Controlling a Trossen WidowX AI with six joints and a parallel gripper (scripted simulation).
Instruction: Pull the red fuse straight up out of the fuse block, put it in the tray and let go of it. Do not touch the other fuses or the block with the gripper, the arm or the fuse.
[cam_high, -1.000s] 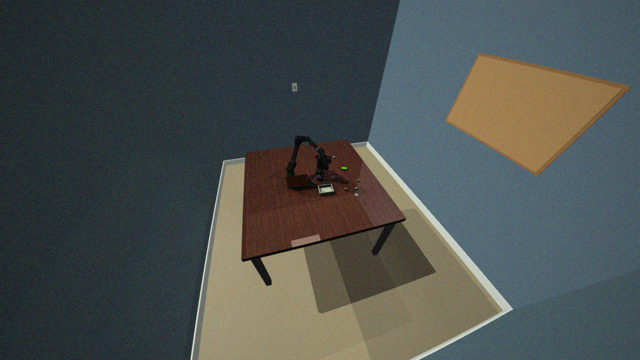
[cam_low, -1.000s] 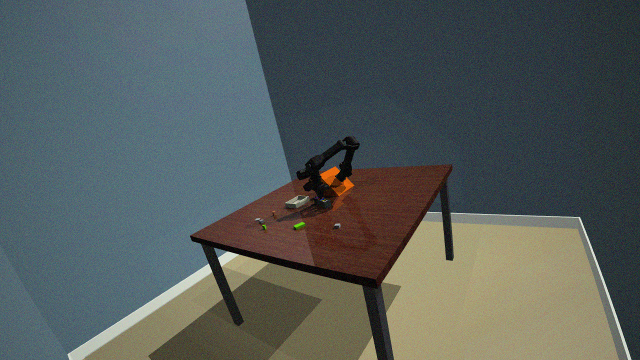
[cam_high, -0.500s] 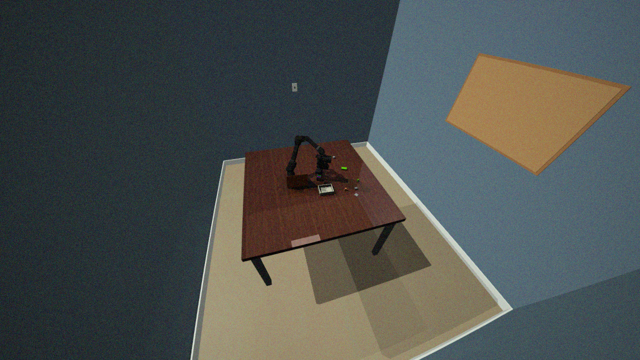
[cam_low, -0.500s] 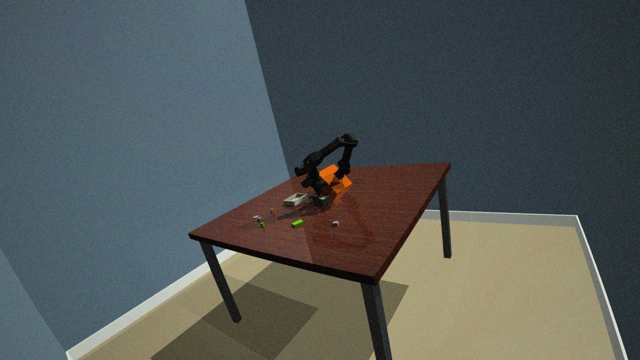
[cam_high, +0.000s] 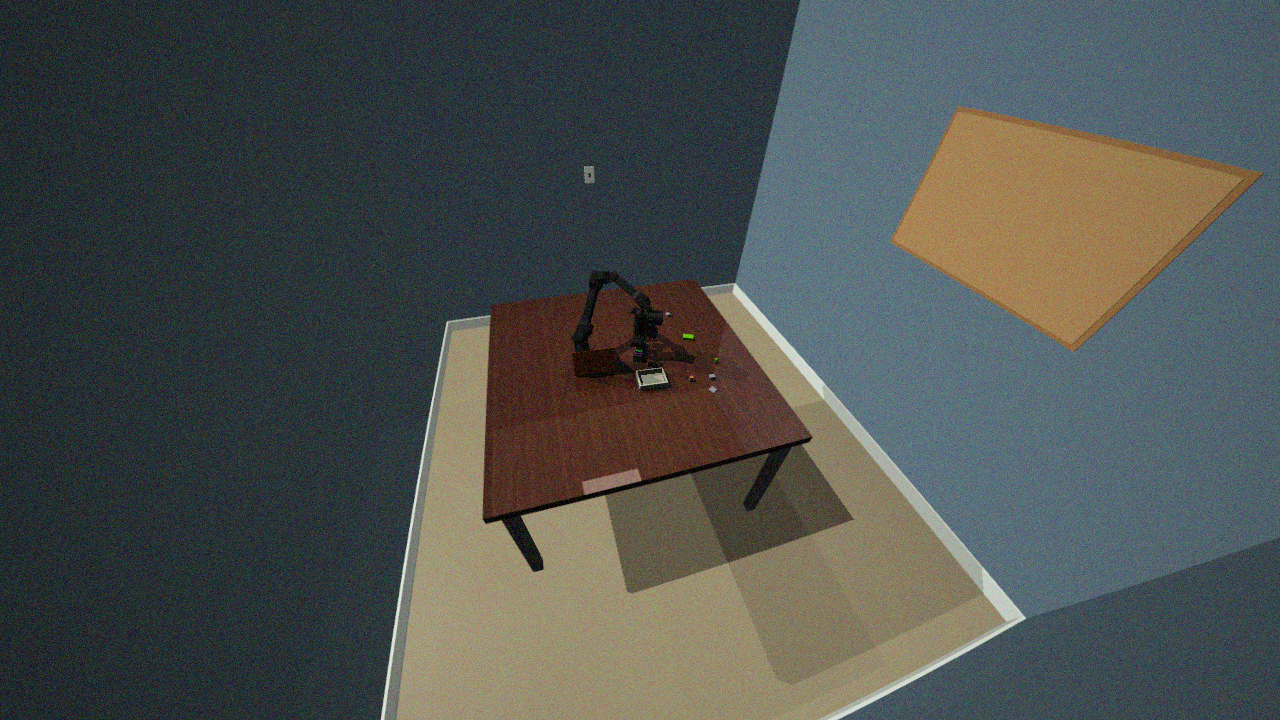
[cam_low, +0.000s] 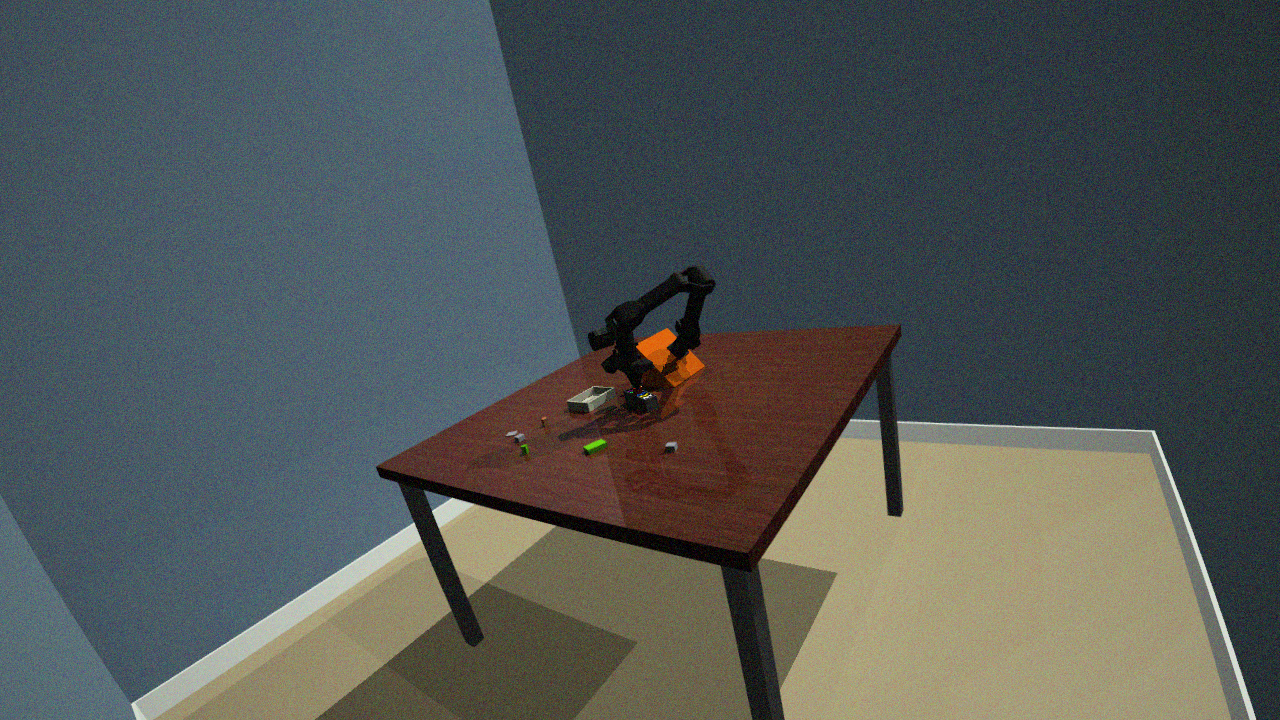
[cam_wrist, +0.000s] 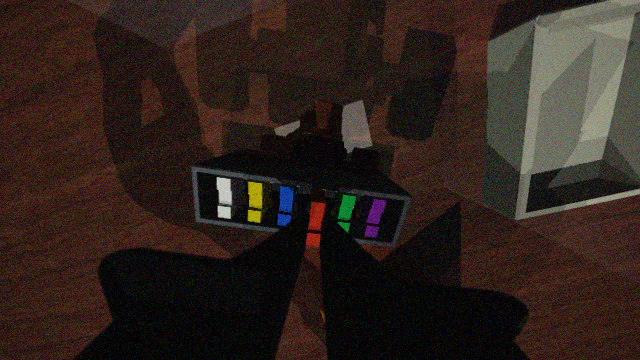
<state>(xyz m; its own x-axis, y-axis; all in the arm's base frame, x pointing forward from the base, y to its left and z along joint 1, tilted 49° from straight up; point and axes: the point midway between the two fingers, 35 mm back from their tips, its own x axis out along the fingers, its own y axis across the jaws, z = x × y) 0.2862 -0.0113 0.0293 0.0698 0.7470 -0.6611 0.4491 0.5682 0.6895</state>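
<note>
Right now my gripper tip is 200 mm to the left of the pale tray and 50 mm above it. Also, from my gripper tip: red fuse 10 mm below.
</note>
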